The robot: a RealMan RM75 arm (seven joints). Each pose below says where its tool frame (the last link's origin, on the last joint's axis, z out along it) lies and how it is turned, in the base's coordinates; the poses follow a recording.
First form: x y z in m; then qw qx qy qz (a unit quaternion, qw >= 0).
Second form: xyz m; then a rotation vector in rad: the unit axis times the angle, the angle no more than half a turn. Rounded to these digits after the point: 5 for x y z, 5 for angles.
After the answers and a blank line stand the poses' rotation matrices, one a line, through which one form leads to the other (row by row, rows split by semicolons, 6 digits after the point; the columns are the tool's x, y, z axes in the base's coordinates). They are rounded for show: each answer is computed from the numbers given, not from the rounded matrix.
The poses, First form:
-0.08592 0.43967 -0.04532 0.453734 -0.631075 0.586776 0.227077
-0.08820 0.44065 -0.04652 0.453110 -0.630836 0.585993 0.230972
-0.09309 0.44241 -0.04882 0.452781 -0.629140 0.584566 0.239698
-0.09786 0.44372 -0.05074 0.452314 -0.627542 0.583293 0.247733
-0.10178 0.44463 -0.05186 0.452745 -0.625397 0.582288 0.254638
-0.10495 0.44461 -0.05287 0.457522 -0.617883 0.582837 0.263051
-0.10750 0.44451 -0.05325 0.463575 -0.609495 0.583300 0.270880
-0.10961 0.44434 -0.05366 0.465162 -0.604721 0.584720 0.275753
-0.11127 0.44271 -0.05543 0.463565 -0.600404 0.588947 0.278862
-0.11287 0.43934 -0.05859 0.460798 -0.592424 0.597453 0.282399
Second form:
-0.08592 0.43967 -0.04532 -1.55775 1.44840 0.56052
-0.08820 0.44065 -0.04652 -1.55760 1.44688 0.57029
-0.09309 0.44241 -0.04882 -1.55364 1.44357 0.59193
-0.09786 0.44372 -0.05074 -1.55002 1.44072 0.61190
-0.10178 0.44463 -0.05186 -1.54442 1.43796 0.62883
-0.10495 0.44461 -0.05287 -1.52260 1.43624 0.64822
-0.10750 0.44451 -0.05325 -1.49787 1.43350 0.66570
-0.10961 0.44434 -0.05366 -1.48509 1.43597 0.67720
-0.11127 0.44271 -0.05543 -1.47554 1.44738 0.68532
-0.11287 0.43934 -0.05859 -1.45772 1.47010 0.69487

0.208260 -0.946664 0.245875; -0.534534 0.100361 0.839167; -0.819085 -0.306194 -0.485123
0.206527 -0.948644 0.239628; -0.530020 0.097394 0.842373; -0.822451 -0.300981 -0.482686
0.201655 -0.952609 0.227753; -0.518486 0.093456 0.849964; -0.830968 -0.289487 -0.475069
0.196795 -0.956189 0.216738; -0.507976 0.089638 0.856695; -0.838590 -0.278690 -0.468080
0.192200 -0.958895 0.208756; -0.497751 0.088075 0.862837; -0.845756 -0.269746 -0.460363
0.182211 -0.960953 0.208252; -0.479547 0.098050 0.872021; -0.858390 -0.258758 -0.442956
0.172771 -0.962182 0.210606; -0.459890 0.110280 0.881101; -0.871006 -0.249084 -0.423445
0.164126 -0.963724 0.210472; -0.450645 0.116546 0.885063; -0.877486 -0.240110 -0.415169
0.150755 -0.965754 0.211171; -0.448671 0.123502 0.885122; -0.880890 -0.228183 -0.414687
0.126602 -0.968149 0.216010; -0.447633 0.138569 0.883416; -0.885210 -0.208535 -0.415832

